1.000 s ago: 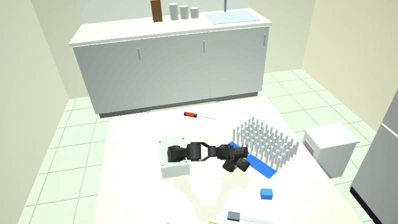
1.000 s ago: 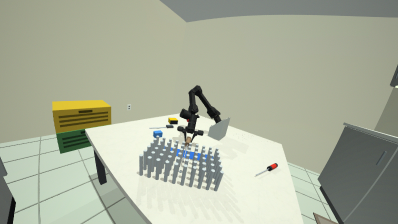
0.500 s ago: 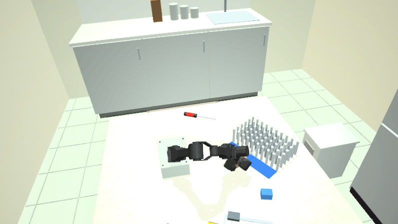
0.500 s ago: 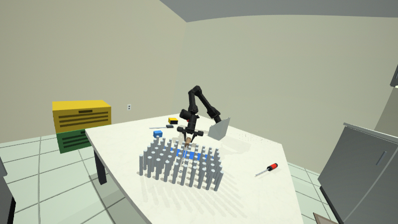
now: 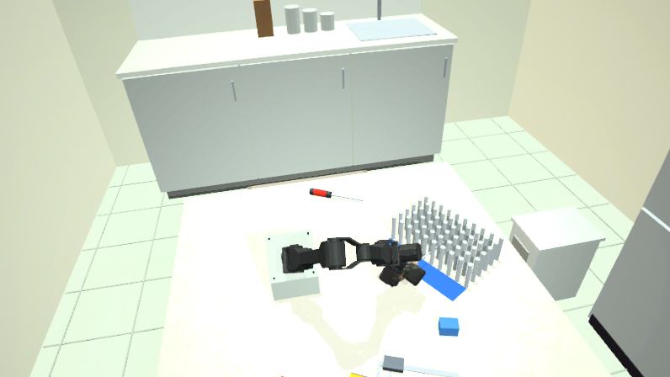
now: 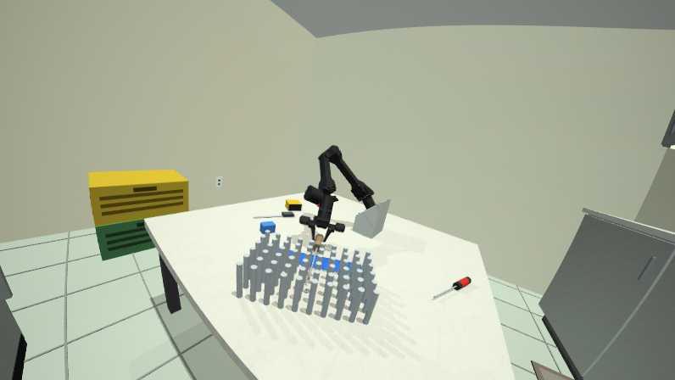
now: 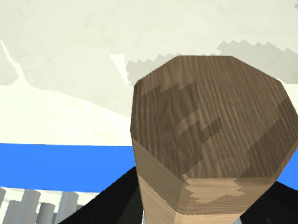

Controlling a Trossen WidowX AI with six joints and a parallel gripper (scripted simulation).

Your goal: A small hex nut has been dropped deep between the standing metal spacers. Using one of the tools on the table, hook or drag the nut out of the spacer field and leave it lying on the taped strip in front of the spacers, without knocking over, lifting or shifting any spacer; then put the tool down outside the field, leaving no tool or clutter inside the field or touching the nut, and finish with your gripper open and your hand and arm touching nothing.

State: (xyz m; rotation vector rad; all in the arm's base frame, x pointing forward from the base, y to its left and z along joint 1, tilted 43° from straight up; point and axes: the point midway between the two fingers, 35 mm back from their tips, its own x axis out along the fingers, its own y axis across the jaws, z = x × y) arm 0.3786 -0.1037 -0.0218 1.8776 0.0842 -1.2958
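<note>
Right now the blue taped strip is 60 mm ahead of my gripper tip, 40 mm to the left of it and 30 mm below it. Round my gripper tip: wooden-handled hook tool: 90 mm ahead, 50 mm to the left; hex nut: 210 mm ahead, 110 mm to the left, 30 mm below; blue block: 250 mm to the right, 50 mm ahead, 10 mm below.
</note>
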